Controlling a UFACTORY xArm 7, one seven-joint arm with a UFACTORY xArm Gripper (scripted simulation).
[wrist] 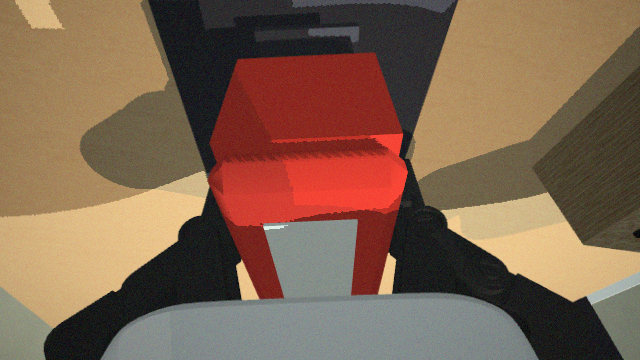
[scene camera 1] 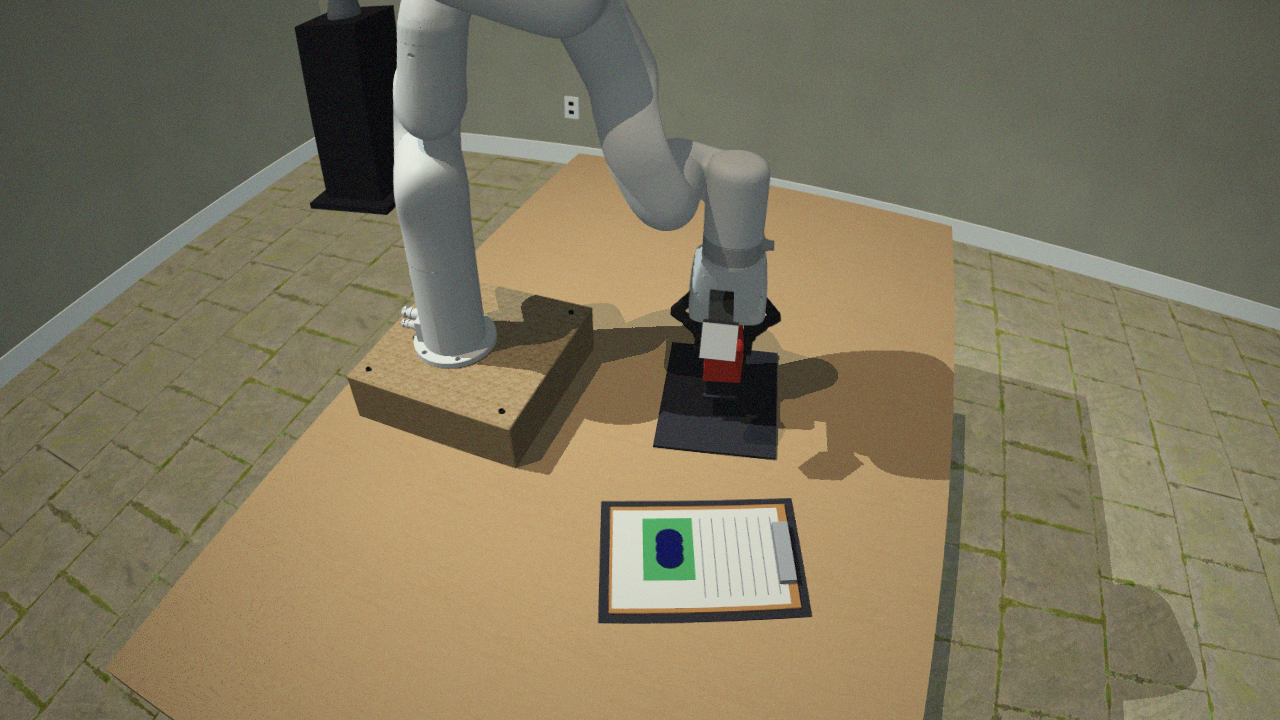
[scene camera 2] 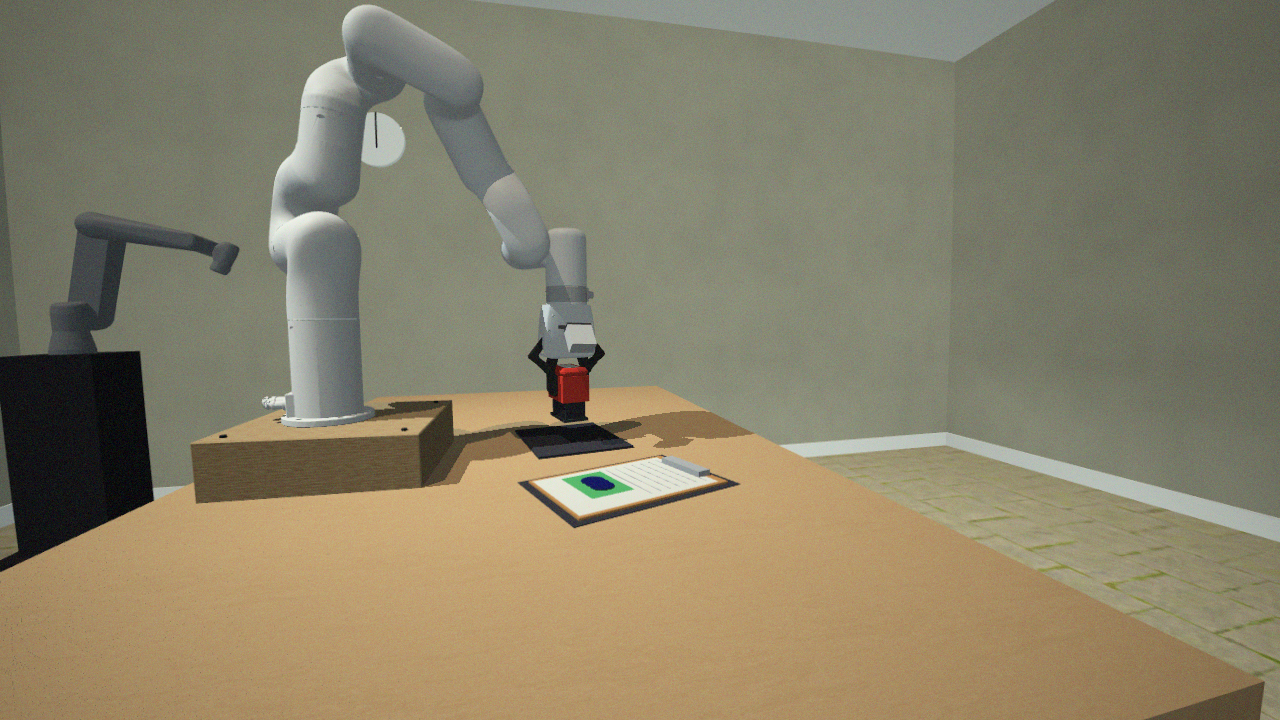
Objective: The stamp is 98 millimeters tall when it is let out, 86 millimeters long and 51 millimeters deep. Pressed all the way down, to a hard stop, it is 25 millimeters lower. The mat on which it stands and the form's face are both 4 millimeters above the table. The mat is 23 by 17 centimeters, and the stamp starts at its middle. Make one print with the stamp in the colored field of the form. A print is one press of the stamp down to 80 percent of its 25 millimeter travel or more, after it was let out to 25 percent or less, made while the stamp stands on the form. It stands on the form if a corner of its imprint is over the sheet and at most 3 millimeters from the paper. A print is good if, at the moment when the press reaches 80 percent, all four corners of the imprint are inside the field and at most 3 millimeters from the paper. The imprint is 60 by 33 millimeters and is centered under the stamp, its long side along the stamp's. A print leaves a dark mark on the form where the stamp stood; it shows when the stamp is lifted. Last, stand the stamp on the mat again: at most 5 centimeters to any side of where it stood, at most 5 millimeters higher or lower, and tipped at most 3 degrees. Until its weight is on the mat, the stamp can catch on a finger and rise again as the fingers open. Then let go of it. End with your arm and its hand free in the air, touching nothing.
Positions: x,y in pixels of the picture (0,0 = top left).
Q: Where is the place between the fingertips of the gripper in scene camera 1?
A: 721,356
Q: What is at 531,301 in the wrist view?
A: The gripper.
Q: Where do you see a red stamp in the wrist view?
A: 309,181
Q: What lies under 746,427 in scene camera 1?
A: A dark mat.
